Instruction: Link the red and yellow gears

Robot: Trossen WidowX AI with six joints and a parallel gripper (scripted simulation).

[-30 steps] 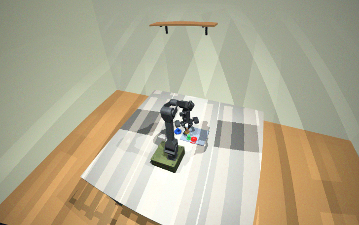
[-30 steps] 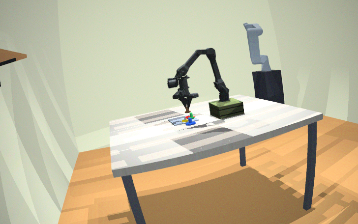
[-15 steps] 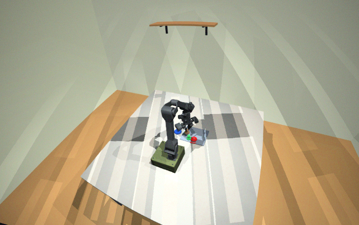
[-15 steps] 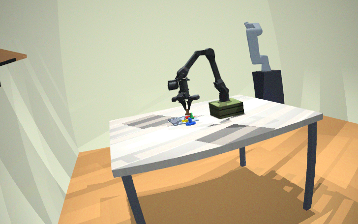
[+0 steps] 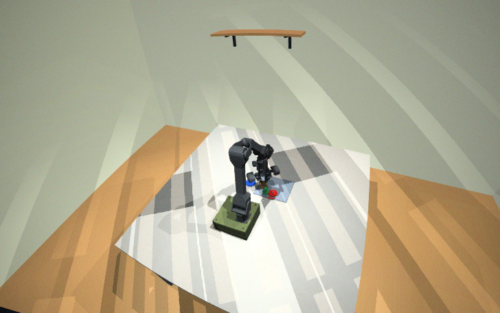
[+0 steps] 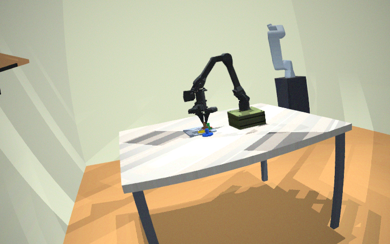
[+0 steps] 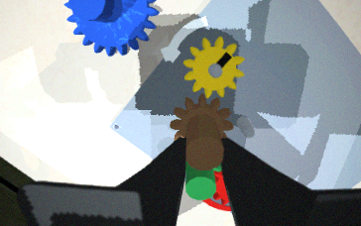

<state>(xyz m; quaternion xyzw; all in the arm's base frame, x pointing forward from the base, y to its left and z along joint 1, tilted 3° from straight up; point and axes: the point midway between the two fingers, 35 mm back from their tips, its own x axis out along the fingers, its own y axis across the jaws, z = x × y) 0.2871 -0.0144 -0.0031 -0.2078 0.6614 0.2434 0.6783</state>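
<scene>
The green gear lies 30 mm behind my gripper tip, 20 mm to the right of it and 30 mm below it. From my gripper tip the other things lie so: brown gear 10 mm below; then red gear 30 mm behind, 70 mm to the right, 40 mm below; then yellow gear 30 mm ahead, 20 mm to the left, 40 mm below.
</scene>
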